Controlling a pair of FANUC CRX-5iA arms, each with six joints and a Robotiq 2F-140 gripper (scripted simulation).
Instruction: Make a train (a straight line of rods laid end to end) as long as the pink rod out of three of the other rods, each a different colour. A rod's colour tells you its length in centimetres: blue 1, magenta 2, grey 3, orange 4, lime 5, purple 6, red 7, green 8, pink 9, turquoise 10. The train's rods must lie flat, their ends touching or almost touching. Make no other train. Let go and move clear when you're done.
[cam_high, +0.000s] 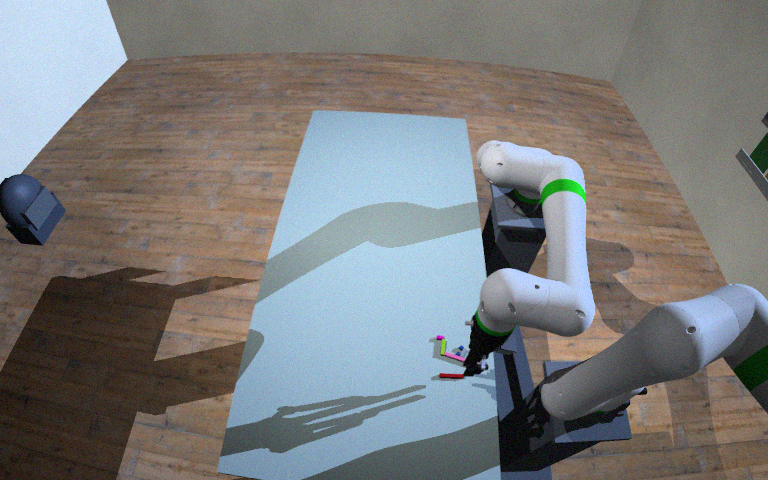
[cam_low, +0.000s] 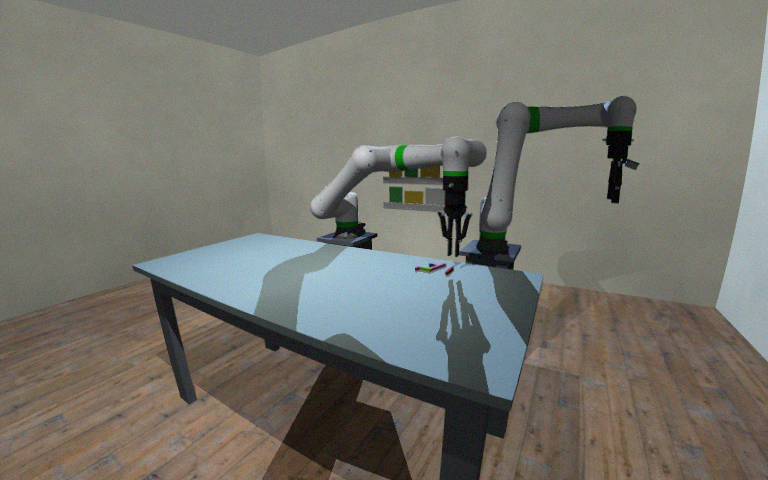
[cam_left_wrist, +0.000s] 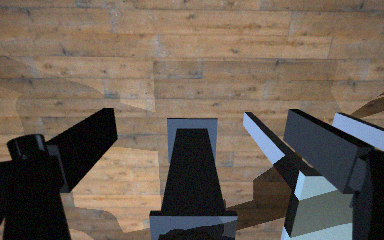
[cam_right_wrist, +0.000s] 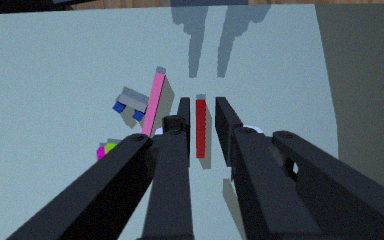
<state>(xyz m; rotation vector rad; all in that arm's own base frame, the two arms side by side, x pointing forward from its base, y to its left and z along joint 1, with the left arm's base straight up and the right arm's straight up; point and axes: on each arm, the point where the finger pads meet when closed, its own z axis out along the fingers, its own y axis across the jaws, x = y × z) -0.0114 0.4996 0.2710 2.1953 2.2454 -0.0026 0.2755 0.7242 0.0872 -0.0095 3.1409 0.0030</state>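
The pink rod lies 1 cm ahead of my right hand, 6 cm to the right of it and 8 cm below it. The rest, counted from my right hand: grey rod: 1 cm behind, 7 cm to the right, 8 cm below; then red rod: 4 cm ahead, 8 cm below; then lime rod: 5 cm ahead, 10 cm to the right, 8 cm below.
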